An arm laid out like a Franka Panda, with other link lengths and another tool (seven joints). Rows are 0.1 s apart.
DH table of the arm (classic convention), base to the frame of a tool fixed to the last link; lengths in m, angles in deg. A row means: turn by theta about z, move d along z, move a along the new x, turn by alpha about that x. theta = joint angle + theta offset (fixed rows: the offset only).
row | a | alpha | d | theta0
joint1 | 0 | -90 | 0.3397 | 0
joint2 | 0 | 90 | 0 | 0
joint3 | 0.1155 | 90 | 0.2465 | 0
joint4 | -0.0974 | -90 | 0 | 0
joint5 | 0 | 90 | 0.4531 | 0
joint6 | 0.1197 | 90 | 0 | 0
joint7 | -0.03 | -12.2 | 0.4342 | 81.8
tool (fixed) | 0 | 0 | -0.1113 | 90
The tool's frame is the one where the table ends.
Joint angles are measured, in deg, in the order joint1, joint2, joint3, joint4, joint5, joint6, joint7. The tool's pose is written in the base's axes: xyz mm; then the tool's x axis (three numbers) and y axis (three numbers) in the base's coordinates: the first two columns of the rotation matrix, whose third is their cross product. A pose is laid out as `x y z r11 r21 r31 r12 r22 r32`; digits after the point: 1 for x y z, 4 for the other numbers.
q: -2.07 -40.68 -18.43 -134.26 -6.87 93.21 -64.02
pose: 460.7 -139.4 329.6 -0.5363 -0.8328 0.1377 -0.8352 0.5471 0.0561
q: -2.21 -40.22 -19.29 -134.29 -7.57 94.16 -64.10
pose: 462.5 -150.9 325.1 -0.5474 -0.8250 0.1402 -0.8284 0.5580 0.0489
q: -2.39 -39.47 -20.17 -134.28 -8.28 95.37 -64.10
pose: 465.4 -163.5 318.9 -0.5606 -0.8154 0.1442 -0.8199 0.5710 0.0412
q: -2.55 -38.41 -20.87 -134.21 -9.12 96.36 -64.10
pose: 467.0 -175.4 310.5 -0.5696 -0.8070 0.1559 -0.8128 0.5812 0.0388
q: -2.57 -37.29 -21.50 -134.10 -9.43 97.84 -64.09
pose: 472.7 -184.2 303.2 -0.5789 -0.8000 0.1578 -0.8068 0.5900 0.0308
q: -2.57 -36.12 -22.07 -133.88 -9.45 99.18 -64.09
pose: 478.4 -191.3 296.6 -0.5879 -0.7937 0.1565 -0.8009 0.5982 0.0251
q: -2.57 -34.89 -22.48 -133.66 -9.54 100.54 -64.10
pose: 484.4 -197.8 289.7 -0.5945 -0.7883 0.1584 -0.7964 0.6044 0.0185
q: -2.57 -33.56 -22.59 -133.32 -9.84 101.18 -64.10
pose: 487.2 -202.6 282.1 -0.5950 -0.7854 0.1705 -0.7948 0.6065 0.0204
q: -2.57 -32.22 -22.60 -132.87 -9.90 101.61 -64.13
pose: 489.9 -205.6 275.4 -0.5944 -0.7837 0.1802 -0.7938 0.6077 0.0248
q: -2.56 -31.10 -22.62 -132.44 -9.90 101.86 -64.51
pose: 491.7 -207.8 270.1 -0.5891 -0.7860 0.1877 -0.7965 0.6040 0.0295
